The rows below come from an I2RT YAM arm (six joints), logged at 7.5 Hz.
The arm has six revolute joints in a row. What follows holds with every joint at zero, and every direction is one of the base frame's.
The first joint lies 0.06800 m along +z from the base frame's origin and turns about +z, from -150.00 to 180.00 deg.
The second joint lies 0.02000 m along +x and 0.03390 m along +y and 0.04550 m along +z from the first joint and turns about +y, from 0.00 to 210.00 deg.
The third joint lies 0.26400 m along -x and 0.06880 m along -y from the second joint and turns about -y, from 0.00 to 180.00 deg.
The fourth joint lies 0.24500 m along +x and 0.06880 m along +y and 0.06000 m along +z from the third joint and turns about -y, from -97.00 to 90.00 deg.
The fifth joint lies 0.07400 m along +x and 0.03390 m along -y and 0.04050 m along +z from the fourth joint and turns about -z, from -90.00 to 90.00 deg.
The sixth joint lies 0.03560 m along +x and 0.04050 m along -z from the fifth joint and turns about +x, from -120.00 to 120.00 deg.
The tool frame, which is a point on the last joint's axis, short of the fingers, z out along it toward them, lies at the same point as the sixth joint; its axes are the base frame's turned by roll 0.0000, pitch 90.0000 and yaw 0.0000 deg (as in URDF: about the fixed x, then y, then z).
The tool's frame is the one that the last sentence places.
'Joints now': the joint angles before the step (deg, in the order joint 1, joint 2, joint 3, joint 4, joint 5, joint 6). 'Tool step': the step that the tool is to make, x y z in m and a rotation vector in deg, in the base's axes. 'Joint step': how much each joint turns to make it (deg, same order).
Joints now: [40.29 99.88 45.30 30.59 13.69 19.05]
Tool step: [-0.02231 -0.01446 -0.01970 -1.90 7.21 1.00]
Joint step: [0.37 -2.63 -5.42 -4.50 -2.05 2.64]
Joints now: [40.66 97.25 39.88 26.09 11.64 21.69]
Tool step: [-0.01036 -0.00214 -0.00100 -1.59 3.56 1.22]
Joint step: [0.81 -2.03 -0.72 -5.18 -0.96 0.74]
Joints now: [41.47 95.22 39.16 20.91 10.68 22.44]
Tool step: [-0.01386 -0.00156 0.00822 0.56 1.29 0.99]
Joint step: [1.45 -3.91 -1.36 -3.38 -0.37 1.33]
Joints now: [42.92 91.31 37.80 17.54 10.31 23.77]
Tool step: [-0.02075 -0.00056 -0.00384 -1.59 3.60 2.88]
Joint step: [2.55 -2.78 -2.19 -4.43 -1.10 0.89]
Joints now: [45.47 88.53 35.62 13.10 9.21 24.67]
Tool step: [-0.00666 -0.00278 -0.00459 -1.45 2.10 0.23]
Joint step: [0.55 -0.61 -0.84 -2.37 -0.08 0.59]
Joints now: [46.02 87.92 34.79 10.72 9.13 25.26]
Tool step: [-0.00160 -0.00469 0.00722 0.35 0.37 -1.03]
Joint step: [-0.41 -2.29 0.02 -2.45 0.11 0.80]
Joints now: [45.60 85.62 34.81 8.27 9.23 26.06]
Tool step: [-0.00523 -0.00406 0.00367 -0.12 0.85 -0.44]
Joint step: [0.20 -2.12 -0.51 -2.43 0.11 0.83]
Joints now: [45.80 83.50 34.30 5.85 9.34 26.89]
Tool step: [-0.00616 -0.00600 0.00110 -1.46 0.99 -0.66]
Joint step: [0.16 -2.07 -0.76 -3.11 0.80 0.35]
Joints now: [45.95 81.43 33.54 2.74 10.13 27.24]
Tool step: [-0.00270 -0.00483 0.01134 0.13 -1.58 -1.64]
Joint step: [-0.06 -3.19 0.11 -2.18 1.86 0.37]
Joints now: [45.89 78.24 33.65 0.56 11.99 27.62]
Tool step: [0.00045 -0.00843 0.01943 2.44 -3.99 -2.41]
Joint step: [-1.16 -4.68 0.00 -0.14 1.68 0.00]
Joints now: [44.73 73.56 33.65 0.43 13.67 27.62]
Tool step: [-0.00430 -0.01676 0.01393 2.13 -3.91 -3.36]
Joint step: [-1.84 -6.12 -1.97 0.14 1.92 -0.01]
